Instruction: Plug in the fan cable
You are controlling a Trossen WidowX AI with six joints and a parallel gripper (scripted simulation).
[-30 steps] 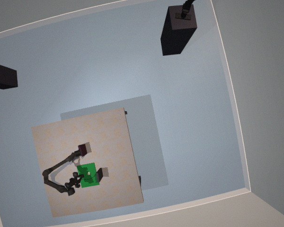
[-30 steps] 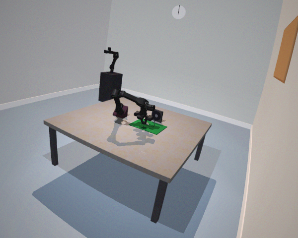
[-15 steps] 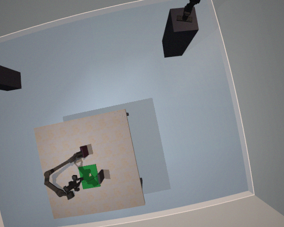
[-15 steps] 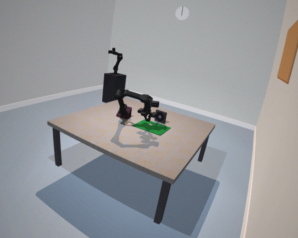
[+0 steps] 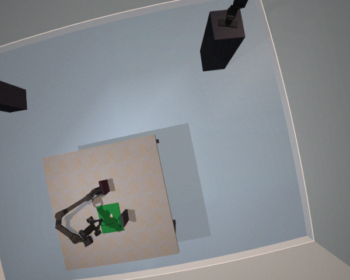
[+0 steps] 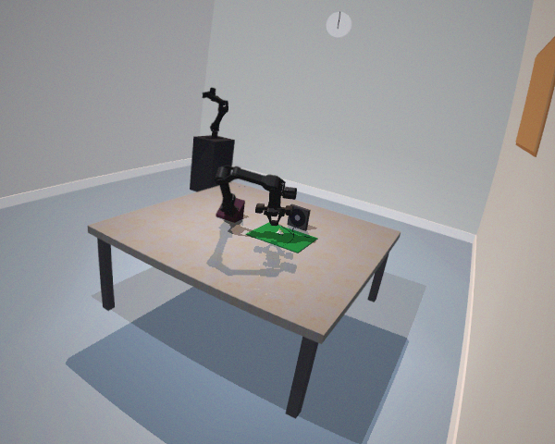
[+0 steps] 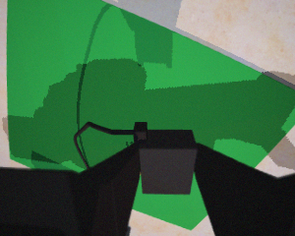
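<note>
Right now the dark fan plug is 1 cm to the left of my gripper tip. From my gripper tip the other things lie so: white four-pin fan header: 1 cm behind, 8 cm to the left, 8 cm below; green board: 2 cm ahead, 6 cm to the left, 9 cm below; black fan: 24 cm to the left, 2 cm below.
</note>
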